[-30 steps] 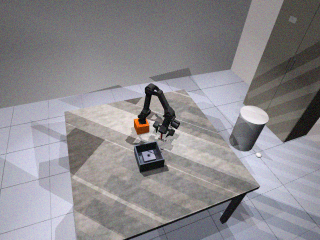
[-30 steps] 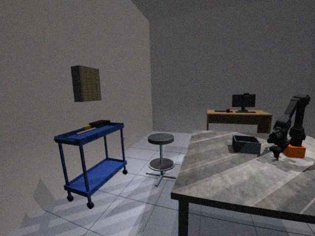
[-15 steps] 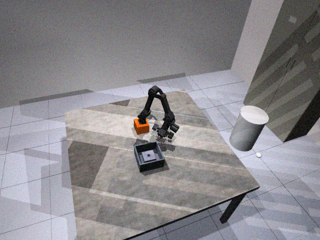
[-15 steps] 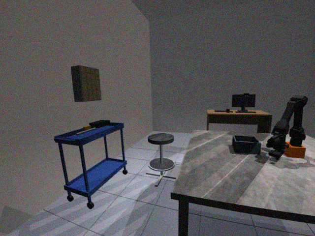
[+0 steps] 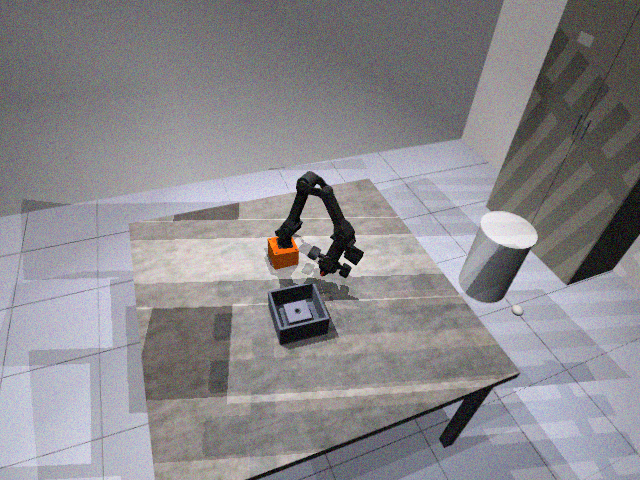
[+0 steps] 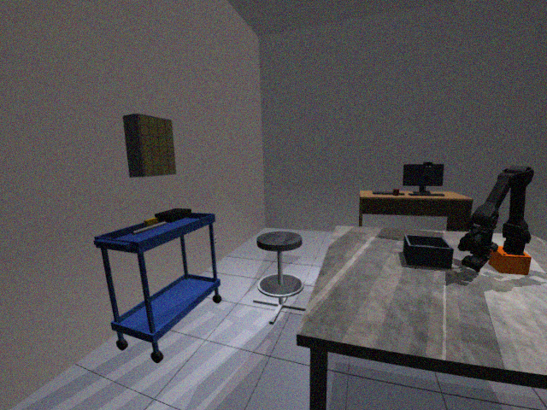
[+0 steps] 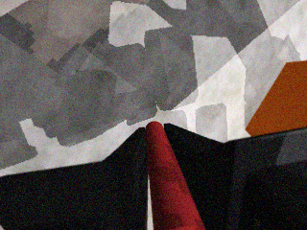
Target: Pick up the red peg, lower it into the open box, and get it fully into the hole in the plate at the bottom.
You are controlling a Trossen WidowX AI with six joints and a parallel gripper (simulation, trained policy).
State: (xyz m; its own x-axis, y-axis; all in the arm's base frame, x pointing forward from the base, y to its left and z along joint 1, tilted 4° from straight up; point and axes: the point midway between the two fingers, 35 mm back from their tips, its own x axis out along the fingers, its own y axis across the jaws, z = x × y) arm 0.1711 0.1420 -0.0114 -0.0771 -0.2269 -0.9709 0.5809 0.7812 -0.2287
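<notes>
The pale plate is 180 mm ahead of my gripper tip, 150 mm to the right of it and 10 mm above it. The rest, counted from my gripper tip: dark grey box 180 mm ahead, 150 mm to the right, 10 mm below; red peg 10 mm to the left, 30 mm above.
</notes>
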